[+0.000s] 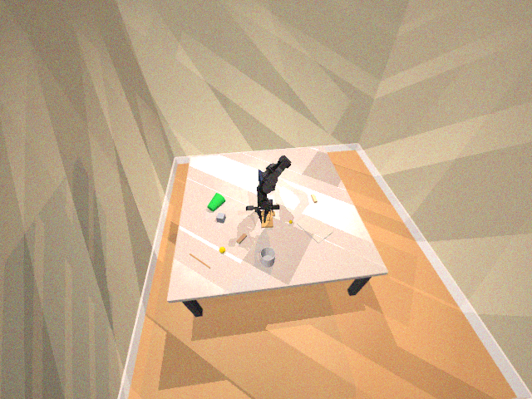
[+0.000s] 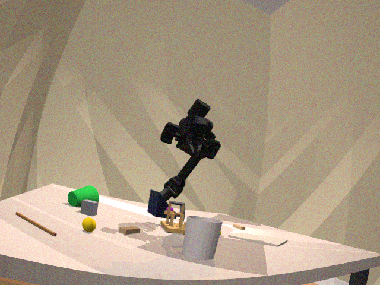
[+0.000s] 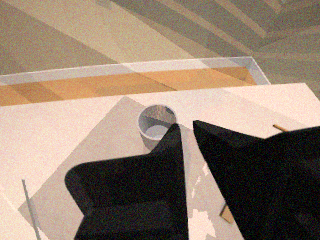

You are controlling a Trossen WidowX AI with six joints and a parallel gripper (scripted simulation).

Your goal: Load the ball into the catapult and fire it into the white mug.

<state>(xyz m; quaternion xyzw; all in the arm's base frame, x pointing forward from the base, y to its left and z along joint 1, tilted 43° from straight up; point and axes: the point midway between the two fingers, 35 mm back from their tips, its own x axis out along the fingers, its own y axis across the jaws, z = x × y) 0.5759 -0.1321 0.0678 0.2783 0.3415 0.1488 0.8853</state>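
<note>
The purple ball lies 32 cm behind my gripper tip, 4 cm to the left of it and 20 cm below it. Also, from my gripper tip: larger yellow ball: 1 cm ahead, 26 cm to the right, 24 cm below; white mug: 10 cm ahead, 2 cm to the left, 24 cm below; wooden catapult: 25 cm behind, 6 cm to the left, 21 cm below.
</note>
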